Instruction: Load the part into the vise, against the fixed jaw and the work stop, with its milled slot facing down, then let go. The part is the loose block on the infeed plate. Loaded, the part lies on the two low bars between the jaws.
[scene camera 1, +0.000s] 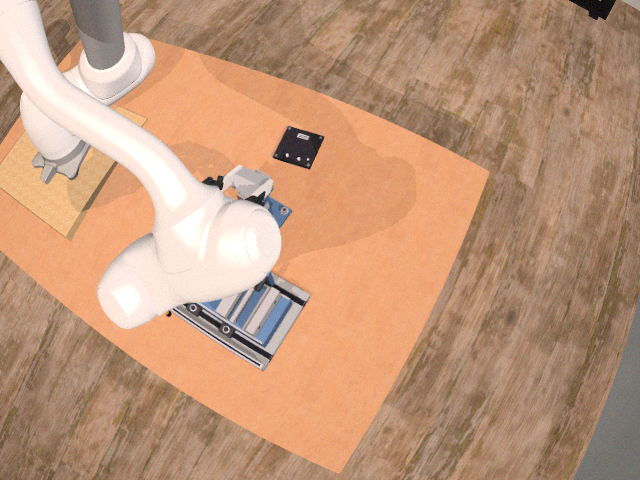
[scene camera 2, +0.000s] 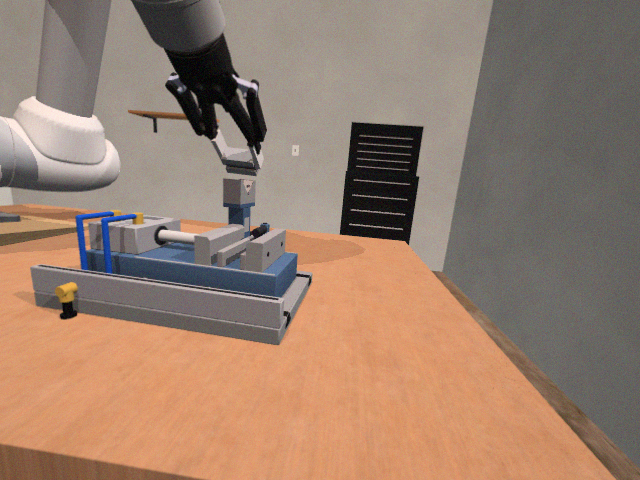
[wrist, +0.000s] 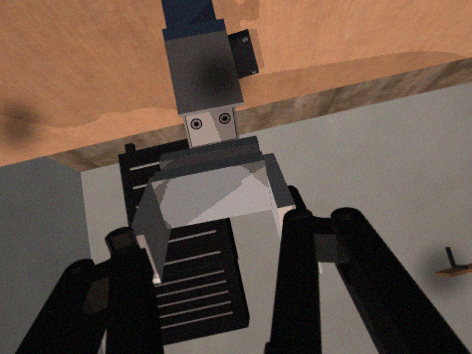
Labels:
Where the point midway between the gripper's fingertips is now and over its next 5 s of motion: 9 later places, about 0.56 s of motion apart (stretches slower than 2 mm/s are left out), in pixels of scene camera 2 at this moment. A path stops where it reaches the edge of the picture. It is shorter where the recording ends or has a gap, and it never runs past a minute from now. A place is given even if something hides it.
My gripper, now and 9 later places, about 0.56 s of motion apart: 243, 161; 243, 163; 243, 166; 243, 167; 243, 168; 242, 170; 242, 171; 242, 174; 242, 176; 241, 175

